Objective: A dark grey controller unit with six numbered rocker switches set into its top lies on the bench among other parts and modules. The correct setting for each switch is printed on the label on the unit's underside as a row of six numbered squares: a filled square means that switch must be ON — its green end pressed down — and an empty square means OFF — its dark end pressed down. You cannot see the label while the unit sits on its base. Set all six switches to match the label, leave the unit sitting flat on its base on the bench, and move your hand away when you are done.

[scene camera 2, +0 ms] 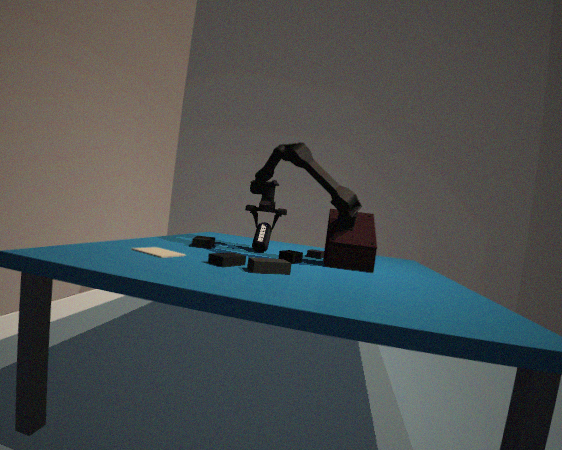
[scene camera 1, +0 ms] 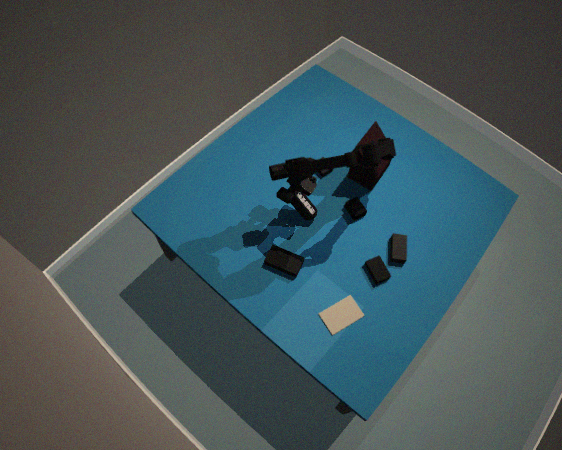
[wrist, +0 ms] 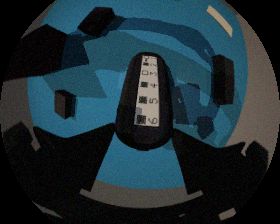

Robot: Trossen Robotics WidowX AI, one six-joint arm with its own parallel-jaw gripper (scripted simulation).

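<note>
A beige card [scene camera 1: 345, 312] is there for me to see, and in the wrist view I see my own gripper [wrist: 143, 129].
</note>
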